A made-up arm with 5 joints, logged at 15 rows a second.
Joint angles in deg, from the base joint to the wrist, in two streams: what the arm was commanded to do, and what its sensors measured. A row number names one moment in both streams.
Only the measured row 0 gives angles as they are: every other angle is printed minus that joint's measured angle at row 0.
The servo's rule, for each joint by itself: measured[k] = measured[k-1] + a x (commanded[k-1-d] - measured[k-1]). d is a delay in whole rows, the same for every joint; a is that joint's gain. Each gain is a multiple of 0.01, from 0.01 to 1. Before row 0 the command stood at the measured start. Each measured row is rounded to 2 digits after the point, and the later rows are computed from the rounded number. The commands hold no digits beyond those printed.
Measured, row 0:
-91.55, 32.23, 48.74, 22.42, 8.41
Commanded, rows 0 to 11:
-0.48, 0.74, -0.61, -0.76, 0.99
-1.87, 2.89, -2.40, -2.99, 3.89
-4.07, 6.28, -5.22, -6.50, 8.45
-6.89, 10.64, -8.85, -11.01, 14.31
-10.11, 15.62, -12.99, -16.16, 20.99
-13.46, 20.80, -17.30, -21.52, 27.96
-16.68, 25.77, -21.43, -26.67, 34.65
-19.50, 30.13, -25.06, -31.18, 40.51
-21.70, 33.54, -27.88, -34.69, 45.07
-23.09, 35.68, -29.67, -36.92, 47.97
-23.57, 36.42, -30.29, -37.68, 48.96
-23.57, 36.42, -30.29, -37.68, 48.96
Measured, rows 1 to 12:
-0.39, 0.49, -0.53, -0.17, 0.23
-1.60, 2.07, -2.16, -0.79, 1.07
-3.63, 4.85, -4.82, -2.05, 2.77
-6.30, 8.67, -8.33, -4.02, 5.42
-9.42, 13.26, -12.38, -6.69, 9.00
-12.73, 18.24, -16.66, -9.95, 13.36
-15.97, 23.21, -20.81, -13.63, 18.26
-18.86, 27.78, -24.51, -17.49, 23.38
-21.19, 31.58, -27.44, -21.27, 28.37
-22.75, 34.29, -29.38, -24.71, 32.88
-23.42, 35.70, -30.17, -27.56, 36.58
-23.54, 36.18, -30.27, -29.79, 39.43
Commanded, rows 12 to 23:
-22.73, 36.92, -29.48, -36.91, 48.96
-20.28, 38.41, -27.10, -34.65, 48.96
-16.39, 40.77, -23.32, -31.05, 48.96
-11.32, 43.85, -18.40, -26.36, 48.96
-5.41, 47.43, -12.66, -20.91, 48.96
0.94, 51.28, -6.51, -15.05, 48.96
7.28, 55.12, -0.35, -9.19, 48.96
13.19, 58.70, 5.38, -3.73, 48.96
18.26, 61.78, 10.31, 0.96, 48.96
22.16, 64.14, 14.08, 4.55, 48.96
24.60, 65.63, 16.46, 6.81, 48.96
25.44, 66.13, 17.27, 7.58, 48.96
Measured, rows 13 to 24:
-22.88, 36.67, -29.58, -31.36, 41.62
-20.75, 37.82, -27.42, -32.08, 43.31
-17.17, 39.77, -23.85, -31.85, 44.61
-12.37, 42.46, -19.11, -30.64, 45.61
-6.66, 45.74, -13.50, -28.50, 46.38
-0.43, 49.40, -7.42, -25.54, 46.97
5.89, 53.18, -1.27, -21.94, 47.43
11.88, 56.82, 4.52, -17.93, 47.78
17.11, 60.09, 9.56, -13.77, 48.05
21.25, 62.76, 13.49, -9.74, 48.26
24.00, 64.65, 16.07, -6.10, 48.42
25.18, 65.63, 17.11, -3.09, 48.54

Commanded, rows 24 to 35:
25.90, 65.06, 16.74, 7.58, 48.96
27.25, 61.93, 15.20, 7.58, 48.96
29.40, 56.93, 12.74, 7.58, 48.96
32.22, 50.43, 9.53, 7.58, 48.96
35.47, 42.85, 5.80, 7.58, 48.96
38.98, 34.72, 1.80, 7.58, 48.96
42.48, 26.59, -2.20, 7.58, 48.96
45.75, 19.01, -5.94, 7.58, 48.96
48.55, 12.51, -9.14, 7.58, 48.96
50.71, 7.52, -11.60, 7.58, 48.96
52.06, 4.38, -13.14, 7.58, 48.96
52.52, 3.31, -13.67, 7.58, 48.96
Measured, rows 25 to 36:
25.77, 65.25, 16.79, -0.74, 48.64
26.98, 63.06, 15.41, 1.09, 48.71
28.96, 59.01, 13.09, 2.52, 48.77
31.63, 53.35, 9.99, 3.63, 48.81
34.78, 46.42, 6.34, 4.50, 48.84
38.22, 38.70, 2.39, 5.18, 48.87
41.71, 30.71, -1.60, 5.71, 48.89
45.02, 22.99, -5.38, 6.12, 48.91
47.91, 16.07, -8.65, 6.44, 48.92
50.21, 10.43, -11.22, 6.69, 48.93
51.73, 6.44, -12.89, 6.89, 48.94
52.38, 4.37, -13.57, 7.04, 48.94

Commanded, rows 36 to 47:
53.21, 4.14, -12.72, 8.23, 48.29
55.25, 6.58, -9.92, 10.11, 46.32
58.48, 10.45, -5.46, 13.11, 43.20
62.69, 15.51, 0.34, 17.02, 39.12
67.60, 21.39, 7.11, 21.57, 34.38
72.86, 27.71, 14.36, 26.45, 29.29
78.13, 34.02, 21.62, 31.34, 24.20
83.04, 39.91, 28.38, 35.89, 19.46
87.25, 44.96, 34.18, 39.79, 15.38
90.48, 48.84, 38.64, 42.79, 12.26
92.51, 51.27, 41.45, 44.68, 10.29
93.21, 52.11, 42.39, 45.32, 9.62
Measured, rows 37 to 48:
53.06, 4.22, -12.83, 7.30, 48.79
54.86, 5.78, -10.30, 7.92, 48.22
57.83, 8.86, -6.09, 9.06, 47.07
61.82, 13.25, -0.50, 10.81, 45.24
66.56, 18.62, 6.12, 13.18, 42.74
71.73, 24.62, 13.29, 16.10, 39.65
76.98, 30.82, 20.54, 19.45, 36.10
81.95, 36.82, 27.36, 23.07, 32.27
86.30, 42.19, 33.29, 26.75, 28.39
89.73, 46.58, 37.94, 30.28, 24.68
92.01, 49.68, 40.99, 33.45, 21.37
92.99, 51.28, 42.21, 36.06, 18.67

